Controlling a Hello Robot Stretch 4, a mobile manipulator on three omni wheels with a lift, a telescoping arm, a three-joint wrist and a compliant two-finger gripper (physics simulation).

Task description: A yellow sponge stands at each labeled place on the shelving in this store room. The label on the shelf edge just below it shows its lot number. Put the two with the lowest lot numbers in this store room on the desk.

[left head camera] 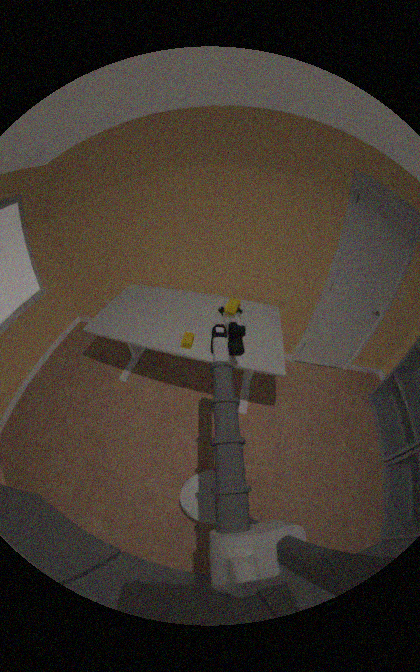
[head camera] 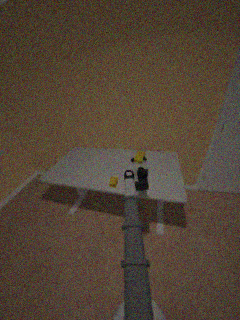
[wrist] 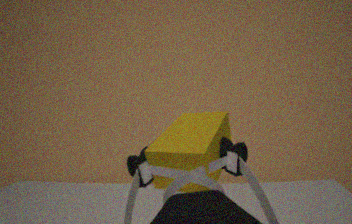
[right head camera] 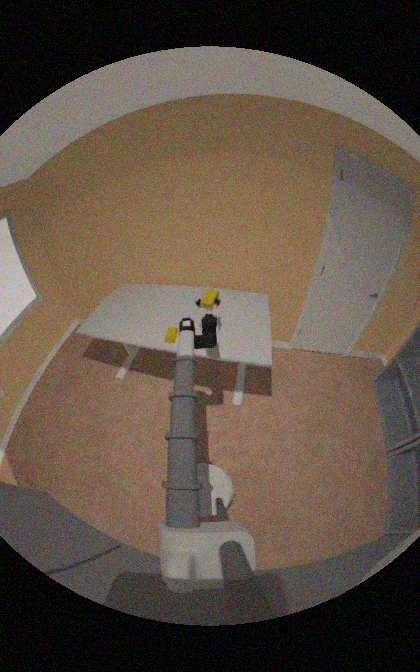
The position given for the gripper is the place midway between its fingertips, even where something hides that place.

In view: the gripper (wrist: pixel 186 154), a desk (left head camera: pixel 151 317) and a grey door (right head camera: pixel 363 238).
The desk also shows in the head camera view (head camera: pixel 82 168), in the wrist view (wrist: pixel 28 194) and in the right head camera view (right head camera: pixel 133 314).
